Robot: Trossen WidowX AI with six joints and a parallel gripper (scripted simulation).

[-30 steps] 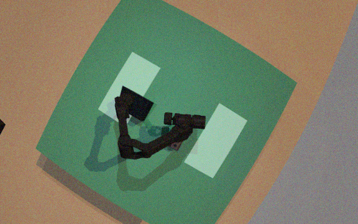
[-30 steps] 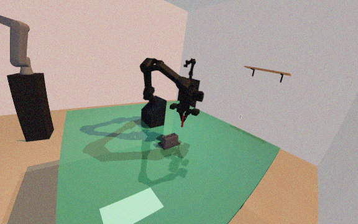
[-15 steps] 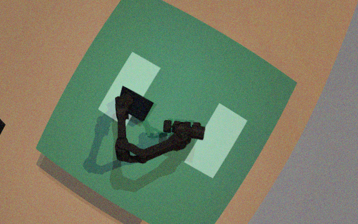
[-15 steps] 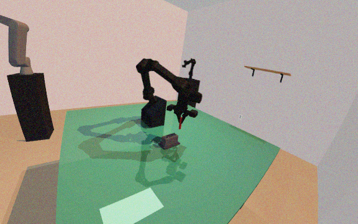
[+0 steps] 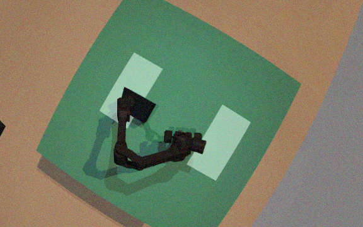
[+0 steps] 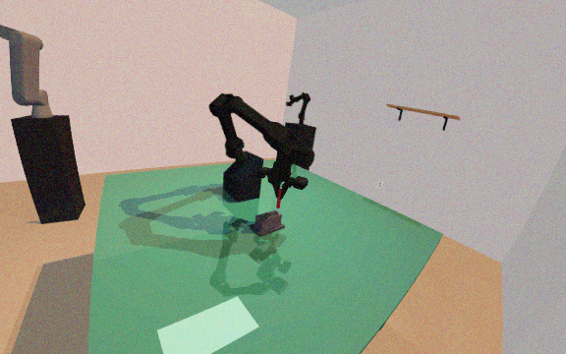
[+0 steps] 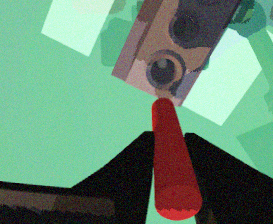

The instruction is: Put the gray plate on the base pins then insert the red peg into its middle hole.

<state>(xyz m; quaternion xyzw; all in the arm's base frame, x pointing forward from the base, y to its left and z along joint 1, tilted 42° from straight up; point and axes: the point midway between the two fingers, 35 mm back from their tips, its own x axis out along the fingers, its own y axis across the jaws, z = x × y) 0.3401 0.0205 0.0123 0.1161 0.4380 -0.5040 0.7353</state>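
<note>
The gray plate lies 10 mm ahead of my gripper tip, 50 mm to the right of it and 70 mm below it. From my gripper tip the other things lie so: dark base (10 mm ahead, 40 mm to the right, 110 mm below); red peg (right at my gripper tip).
</note>
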